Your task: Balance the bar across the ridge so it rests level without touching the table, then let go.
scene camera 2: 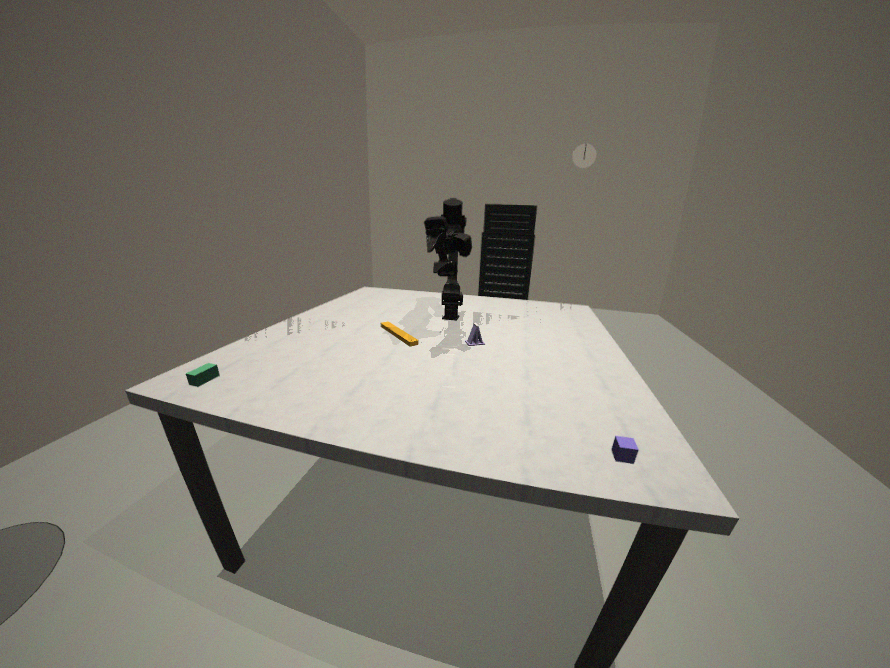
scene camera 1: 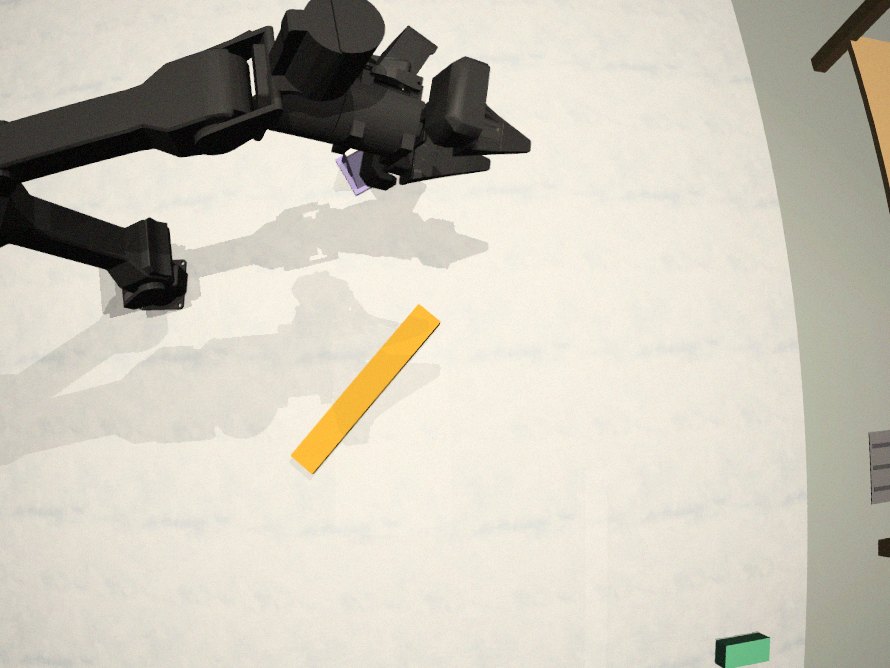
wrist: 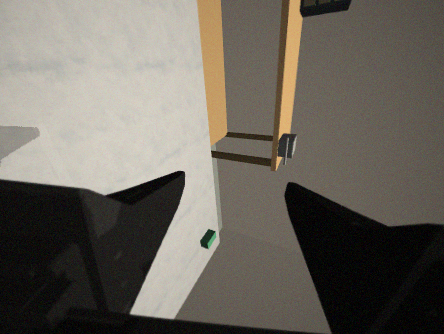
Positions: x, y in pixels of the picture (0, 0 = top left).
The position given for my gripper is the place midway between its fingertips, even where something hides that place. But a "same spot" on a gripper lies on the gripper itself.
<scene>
my gripper: scene camera 2; scene camera 1; wrist 235, 183
same spot on my gripper: (scene camera 1: 427, 161) = (scene camera 2: 437, 263)
</scene>
